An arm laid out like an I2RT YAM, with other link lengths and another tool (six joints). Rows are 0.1 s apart.
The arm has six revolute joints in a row. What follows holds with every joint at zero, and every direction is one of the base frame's. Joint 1 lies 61.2 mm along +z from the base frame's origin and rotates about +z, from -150 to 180 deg. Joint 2 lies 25 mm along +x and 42.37 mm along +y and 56.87 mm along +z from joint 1 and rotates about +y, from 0 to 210 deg. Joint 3 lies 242.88 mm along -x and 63.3 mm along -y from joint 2 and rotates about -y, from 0 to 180 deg. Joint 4 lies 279.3 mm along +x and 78.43 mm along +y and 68.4 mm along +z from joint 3 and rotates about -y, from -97 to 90 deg. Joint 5 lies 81.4 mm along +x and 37.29 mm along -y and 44.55 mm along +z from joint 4 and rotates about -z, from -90 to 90 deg. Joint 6 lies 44.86 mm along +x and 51.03 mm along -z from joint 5 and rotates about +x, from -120 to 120 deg. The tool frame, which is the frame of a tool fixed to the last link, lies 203 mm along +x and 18 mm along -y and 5 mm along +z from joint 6; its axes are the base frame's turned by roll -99.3, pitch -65.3 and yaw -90 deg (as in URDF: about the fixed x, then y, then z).
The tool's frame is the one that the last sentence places.
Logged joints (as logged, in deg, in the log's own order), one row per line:
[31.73 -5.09 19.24 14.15 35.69 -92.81]
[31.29 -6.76 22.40 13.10 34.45 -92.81]
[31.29 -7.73 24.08 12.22 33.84 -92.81]
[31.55 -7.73 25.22 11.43 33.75 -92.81]
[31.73 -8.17 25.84 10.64 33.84 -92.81]
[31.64 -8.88 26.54 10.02 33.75 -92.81]
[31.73 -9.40 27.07 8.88 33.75 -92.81]
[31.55 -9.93 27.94 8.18 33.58 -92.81]
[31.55 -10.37 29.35 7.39 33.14 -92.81]
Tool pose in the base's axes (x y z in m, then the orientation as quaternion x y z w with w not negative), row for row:
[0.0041 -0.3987 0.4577 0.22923 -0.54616 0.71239 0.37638]
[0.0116 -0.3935 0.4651 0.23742 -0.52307 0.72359 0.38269]
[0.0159 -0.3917 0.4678 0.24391 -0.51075 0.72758 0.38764]
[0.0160 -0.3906 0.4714 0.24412 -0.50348 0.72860 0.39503]
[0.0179 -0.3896 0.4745 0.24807 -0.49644 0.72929 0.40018]
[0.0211 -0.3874 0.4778 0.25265 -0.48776 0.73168 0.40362]
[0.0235 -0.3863 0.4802 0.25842 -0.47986 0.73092 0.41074]
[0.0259 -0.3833 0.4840 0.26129 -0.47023 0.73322 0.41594]
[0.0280 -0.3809 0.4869 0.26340 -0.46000 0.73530 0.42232]
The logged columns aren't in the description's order. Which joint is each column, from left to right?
Columns, left to right: joint 2, joint 5, joint 4, joint 6, joint 3, joint 1.
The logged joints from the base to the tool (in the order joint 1, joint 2, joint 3, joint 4, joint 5, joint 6), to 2 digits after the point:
[-92.81 31.73 35.69 19.24 -5.09 14.15]
[-92.81 31.29 34.45 22.40 -6.76 13.10]
[-92.81 31.29 33.84 24.08 -7.73 12.22]
[-92.81 31.55 33.75 25.22 -7.73 11.43]
[-92.81 31.73 33.84 25.84 -8.17 10.64]
[-92.81 31.64 33.75 26.54 -8.88 10.02]
[-92.81 31.73 33.75 27.07 -9.40 8.88]
[-92.81 31.55 33.58 27.94 -9.93 8.18]
[-92.81 31.55 33.14 29.35 -10.37 7.39]

